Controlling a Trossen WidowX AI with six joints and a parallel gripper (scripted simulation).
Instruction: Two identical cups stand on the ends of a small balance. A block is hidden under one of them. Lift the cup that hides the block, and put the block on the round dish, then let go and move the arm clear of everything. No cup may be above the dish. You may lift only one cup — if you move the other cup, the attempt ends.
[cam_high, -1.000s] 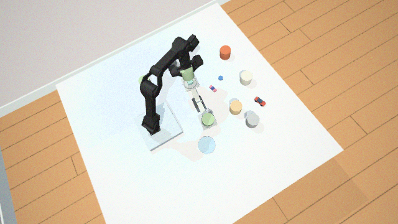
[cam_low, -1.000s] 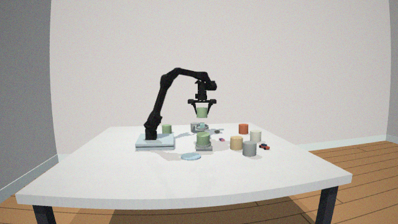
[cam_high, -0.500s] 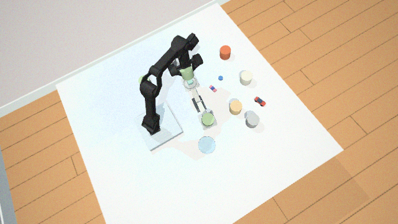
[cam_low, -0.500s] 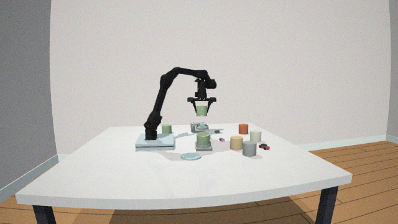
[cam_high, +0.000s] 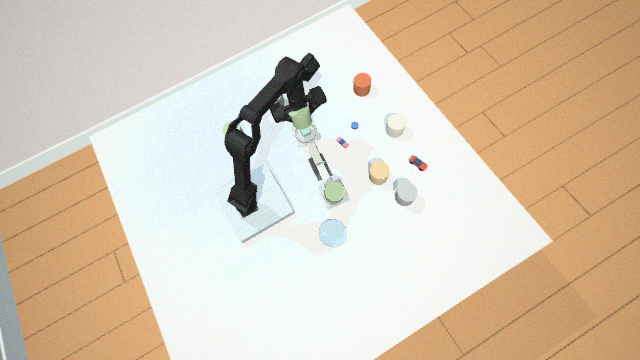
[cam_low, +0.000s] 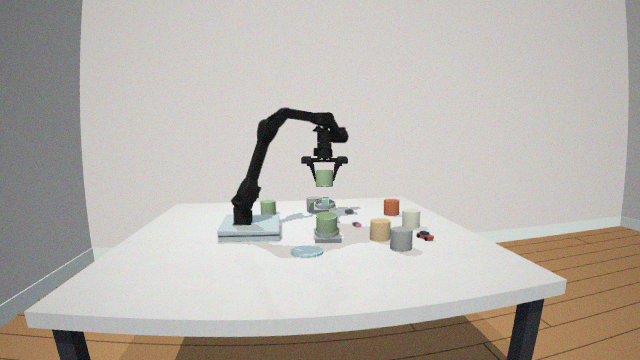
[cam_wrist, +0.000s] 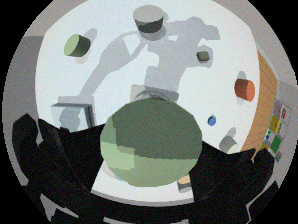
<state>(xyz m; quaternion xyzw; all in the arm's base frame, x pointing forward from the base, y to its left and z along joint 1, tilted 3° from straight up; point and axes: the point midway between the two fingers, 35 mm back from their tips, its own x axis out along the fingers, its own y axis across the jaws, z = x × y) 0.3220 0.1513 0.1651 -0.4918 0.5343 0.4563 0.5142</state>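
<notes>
Now: gripper tip 8 cm above the mint-green block and 1 cm to the left of it. Round my gripper tip: pink and blue eraser (16 cm below, 12 cm ahead, 9 cm to the right); balance beam (14 cm to the right, 13 cm below, 1 cm behind); small balance (15 cm below, 14 cm to the right, 1 cm behind).
</notes>
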